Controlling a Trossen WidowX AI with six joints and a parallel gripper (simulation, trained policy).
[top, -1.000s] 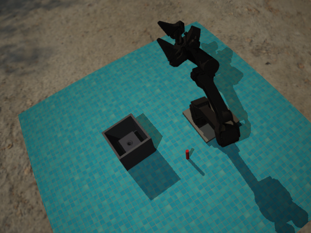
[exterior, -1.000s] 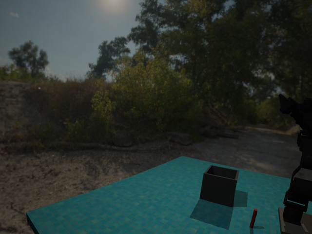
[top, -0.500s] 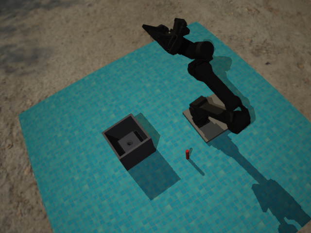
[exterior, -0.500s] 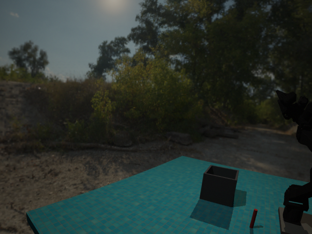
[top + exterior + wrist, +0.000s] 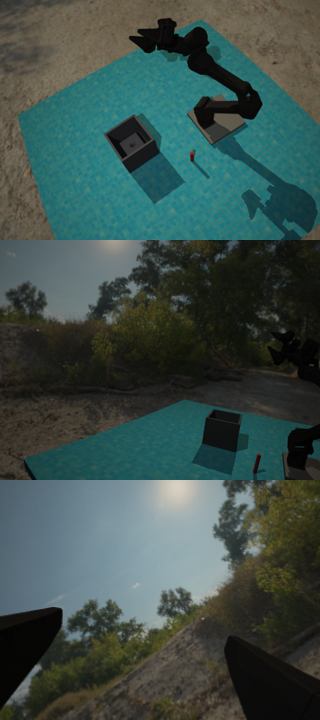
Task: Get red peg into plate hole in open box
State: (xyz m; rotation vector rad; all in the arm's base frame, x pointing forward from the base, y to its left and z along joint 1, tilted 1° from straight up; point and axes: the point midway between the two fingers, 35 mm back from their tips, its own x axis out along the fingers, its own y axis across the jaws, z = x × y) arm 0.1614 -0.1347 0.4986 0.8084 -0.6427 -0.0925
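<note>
My gripper tip is now 50 cm above the red peg, 26 cm to the right of it and 4 cm past it. The rest, counted from my gripper tip: plate 49 cm below, 16 cm ahead, 9 cm to the left.
</note>
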